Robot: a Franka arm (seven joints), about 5 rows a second.
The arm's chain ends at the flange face. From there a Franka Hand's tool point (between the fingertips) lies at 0.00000 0.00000 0.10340 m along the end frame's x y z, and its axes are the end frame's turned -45 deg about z.
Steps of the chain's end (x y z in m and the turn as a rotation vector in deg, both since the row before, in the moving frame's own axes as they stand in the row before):
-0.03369 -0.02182 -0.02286 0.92 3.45 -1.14
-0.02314 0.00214 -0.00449 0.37 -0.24 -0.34
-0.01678 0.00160 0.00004 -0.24 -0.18 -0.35
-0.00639 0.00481 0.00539 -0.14 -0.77 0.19
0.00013 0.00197 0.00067 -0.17 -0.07 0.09
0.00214 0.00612 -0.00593 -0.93 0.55 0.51
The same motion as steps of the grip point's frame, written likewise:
-0.00279 -0.03608 -0.02306 -1.79 3.09 -1.14
-0.01771 -0.01563 -0.00449 0.43 0.09 -0.34
-0.01353 -0.01066 0.00004 -0.04 -0.30 -0.35
-0.00908 -0.00192 0.00538 0.45 -0.64 0.19
-0.00161 0.00161 0.00067 -0.07 -0.17 0.09
-0.00331 0.00773 -0.00595 -1.05 -0.27 0.51

